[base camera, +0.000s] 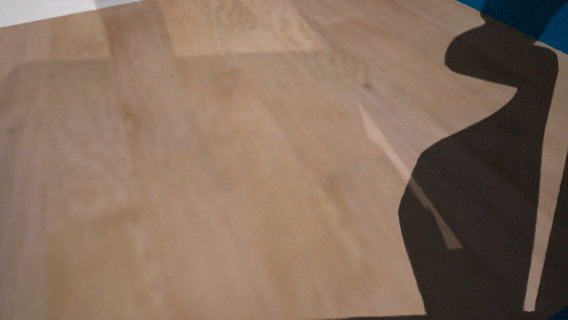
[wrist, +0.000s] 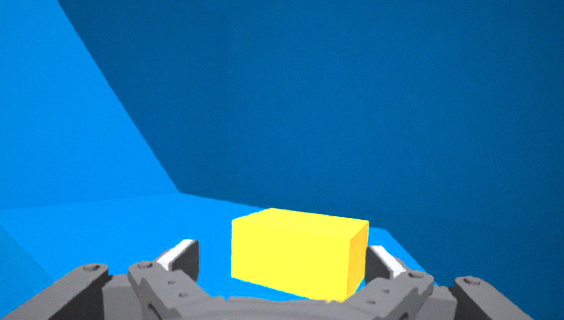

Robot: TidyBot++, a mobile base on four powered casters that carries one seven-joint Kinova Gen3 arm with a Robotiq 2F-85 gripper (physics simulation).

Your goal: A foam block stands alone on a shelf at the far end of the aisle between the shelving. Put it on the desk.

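Places are measured from the arm's base along level axes (x back, y right, z up), in metres.
Where they show: gripper, between the fingertips: (wrist: 281, 261).
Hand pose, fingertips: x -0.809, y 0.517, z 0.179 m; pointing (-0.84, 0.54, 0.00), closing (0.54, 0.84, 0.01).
After its pixels a point has its place.
The foam block (wrist: 292, 255) @(x -0.849, y 0.551, z 0.164 m) is a yellow box in the wrist view. It rests on the blue shelf (wrist: 125, 225) @(x -1.085, y 0.461, z 0.137 m), turned slightly, with a long side and its right end showing. My gripper (wrist: 281, 261) @(x -0.809, y 0.517, z 0.179 m) is open, one fingertip to each side of the block in that view. The block's right end appears close to the right fingertip, and a wider gap shows at the left fingertip. Whether the block is between the fingers in depth or just beyond them is hard to tell. The desk does not show in either view.
Blue panels of the shelving (wrist: 350, 110) @(x -1.090, y 0.830, z 0.314 m) rise behind and to the left of the block. In the base camera view, the wooden floor (base camera: 225, 175) @(x -0.410, y -0.079, z -0.397 m) carries a dark shadow (base camera: 475, 200) @(x -0.354, y 0.227, z -0.397 m) at the right. A blue surface (base camera: 530, 20) @(x -0.749, y 0.481, z -0.371 m) shows at the top right and a white one (base camera: 45, 10) @(x -0.912, y -0.526, z -0.379 m) at the top left.
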